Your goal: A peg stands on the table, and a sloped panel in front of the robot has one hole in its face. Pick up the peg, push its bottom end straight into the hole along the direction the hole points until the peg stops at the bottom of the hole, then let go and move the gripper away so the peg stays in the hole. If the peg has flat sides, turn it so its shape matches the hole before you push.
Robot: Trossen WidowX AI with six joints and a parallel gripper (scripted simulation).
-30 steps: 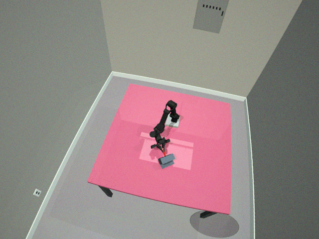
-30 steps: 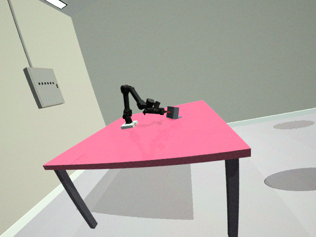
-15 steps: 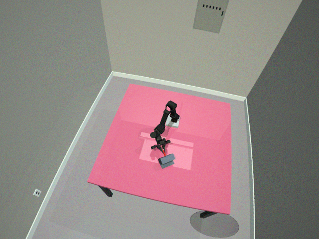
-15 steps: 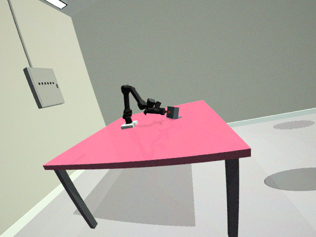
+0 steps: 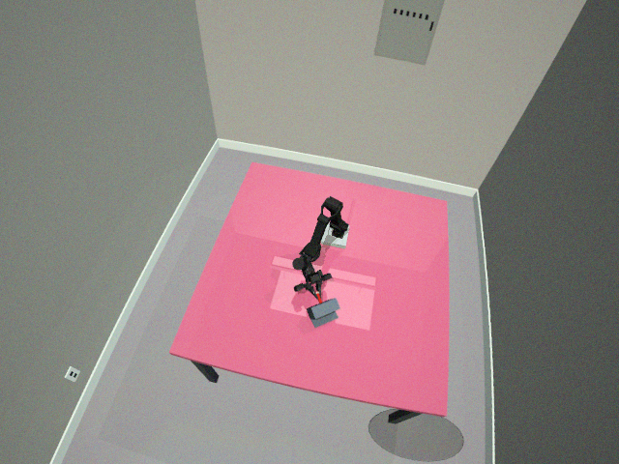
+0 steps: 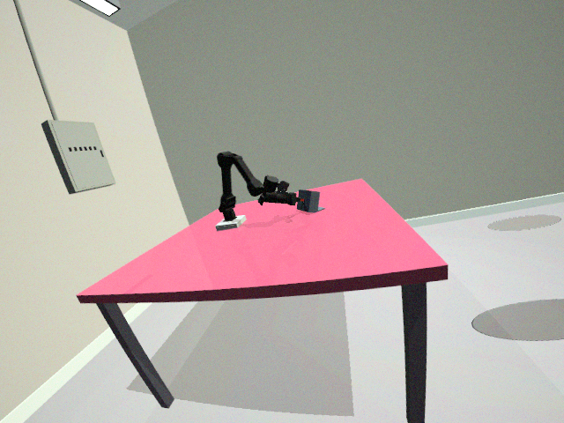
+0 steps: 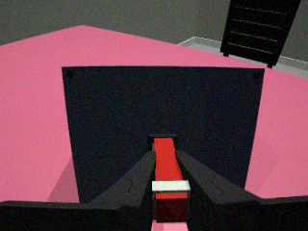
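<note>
The peg is 1 cm to the right of my gripper tip and 1 cm behind it. Round my gripper tip: sloped panel (3 cm to the left, 3 cm ahead, 2 cm below).
</note>
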